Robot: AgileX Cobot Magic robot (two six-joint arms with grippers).
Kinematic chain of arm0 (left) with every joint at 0, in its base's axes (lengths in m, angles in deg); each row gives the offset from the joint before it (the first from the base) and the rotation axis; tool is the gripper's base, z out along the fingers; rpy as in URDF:
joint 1: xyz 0 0 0.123 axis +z
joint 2: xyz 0 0 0 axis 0.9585 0.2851 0
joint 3: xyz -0.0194 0.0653 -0.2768 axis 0.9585 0.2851 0
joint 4: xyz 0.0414 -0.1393 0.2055 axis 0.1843 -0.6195 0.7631
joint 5: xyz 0 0 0 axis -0.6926 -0.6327 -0.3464
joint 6: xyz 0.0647 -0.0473 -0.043 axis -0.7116 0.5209 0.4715
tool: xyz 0 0 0 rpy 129.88 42.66 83.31
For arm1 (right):
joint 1: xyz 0 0 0.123 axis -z
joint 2: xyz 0 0 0 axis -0.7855 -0.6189 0
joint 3: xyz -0.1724 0.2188 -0.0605 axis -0.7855 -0.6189 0
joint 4: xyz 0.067 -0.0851 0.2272 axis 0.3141 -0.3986 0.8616
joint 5: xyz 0 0 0 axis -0.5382 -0.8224 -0.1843
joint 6: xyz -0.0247 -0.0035 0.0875 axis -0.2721 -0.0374 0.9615
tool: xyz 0 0 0 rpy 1.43 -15.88 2.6
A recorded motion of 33 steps. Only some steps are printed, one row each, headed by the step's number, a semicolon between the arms.
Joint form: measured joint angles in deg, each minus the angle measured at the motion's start. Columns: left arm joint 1, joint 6, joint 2, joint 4, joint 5, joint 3; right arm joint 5, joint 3, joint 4, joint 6, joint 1, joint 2.
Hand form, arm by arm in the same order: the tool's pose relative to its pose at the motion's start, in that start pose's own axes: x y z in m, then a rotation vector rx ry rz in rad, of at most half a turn. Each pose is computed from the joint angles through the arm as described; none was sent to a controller.
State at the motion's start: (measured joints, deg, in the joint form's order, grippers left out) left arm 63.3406 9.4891 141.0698 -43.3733 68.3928 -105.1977; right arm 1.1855 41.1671 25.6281 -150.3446 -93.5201 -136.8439
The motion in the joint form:
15: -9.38 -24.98 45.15 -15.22 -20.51 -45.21; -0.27 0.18 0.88 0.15 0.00 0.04
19: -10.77 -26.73 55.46 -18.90 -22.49 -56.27; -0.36 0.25 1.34 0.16 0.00 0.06
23: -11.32 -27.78 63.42 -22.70 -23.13 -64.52; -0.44 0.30 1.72 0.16 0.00 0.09
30: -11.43 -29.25 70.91 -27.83 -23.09 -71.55; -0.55 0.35 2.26 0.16 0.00 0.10
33: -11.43 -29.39 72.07 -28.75 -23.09 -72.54; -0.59 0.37 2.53 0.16 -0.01 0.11
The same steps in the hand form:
15: 0.0138 -0.0755 0.2056 0.3934 0.2889 0.2209; 0.0002 -0.0004 0.0002 -0.0051 0.0066 0.0160
19: 0.0321 -0.0946 0.2473 0.4643 0.2927 0.2012; 0.0004 -0.0006 0.0003 -0.0074 0.0105 0.0229
23: 0.0514 -0.1060 0.2777 0.5102 0.2856 0.1619; 0.0006 -0.0008 0.0003 -0.0092 0.0137 0.0286
30: 0.0754 -0.1135 0.3048 0.5527 0.2759 0.1037; 0.0009 -0.0007 0.0004 -0.0126 0.0184 0.0362
33: 0.0799 -0.1146 0.3088 0.5596 0.2763 0.0908; 0.0010 -0.0007 0.0003 -0.0141 0.0206 0.0399

